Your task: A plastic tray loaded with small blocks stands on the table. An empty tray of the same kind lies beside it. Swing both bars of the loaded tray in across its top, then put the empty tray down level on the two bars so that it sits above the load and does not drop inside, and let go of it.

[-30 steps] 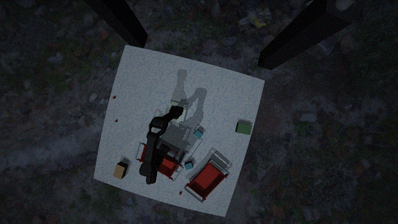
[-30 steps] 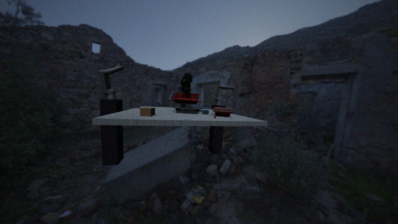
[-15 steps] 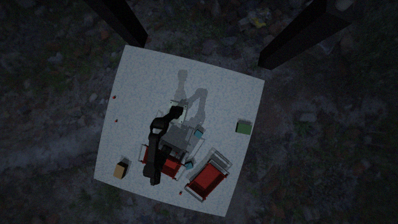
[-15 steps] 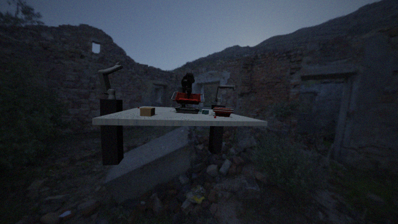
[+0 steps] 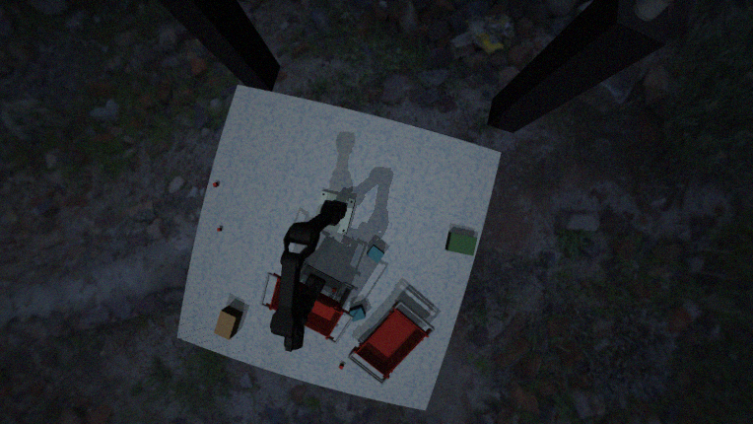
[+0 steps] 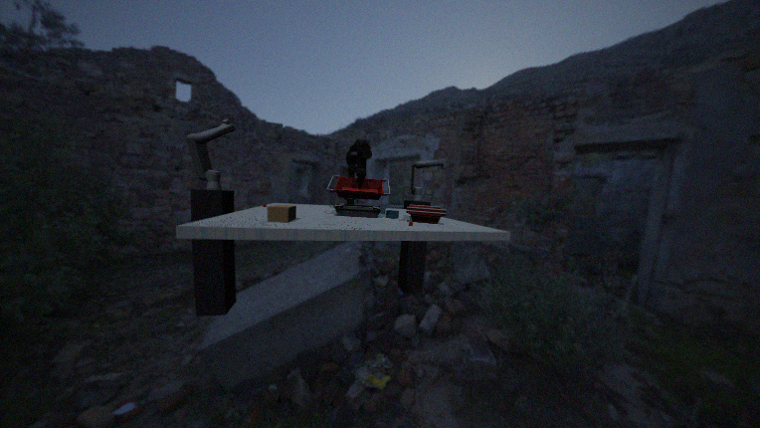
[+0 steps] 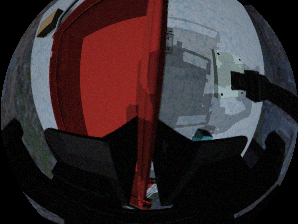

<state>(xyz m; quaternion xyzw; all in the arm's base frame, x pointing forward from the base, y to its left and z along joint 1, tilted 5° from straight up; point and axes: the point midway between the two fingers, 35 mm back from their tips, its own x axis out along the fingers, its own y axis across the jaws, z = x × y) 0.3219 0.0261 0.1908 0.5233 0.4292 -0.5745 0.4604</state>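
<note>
Right now my gripper tip is 80 mm short of the red plastic tray and 20 mm to the left of it. From my gripper tip the other things lie so: green block: 310 mm behind, 550 mm to the left, 160 mm below; tan block: 330 mm ahead, 380 mm to the right, 150 mm below.
</note>
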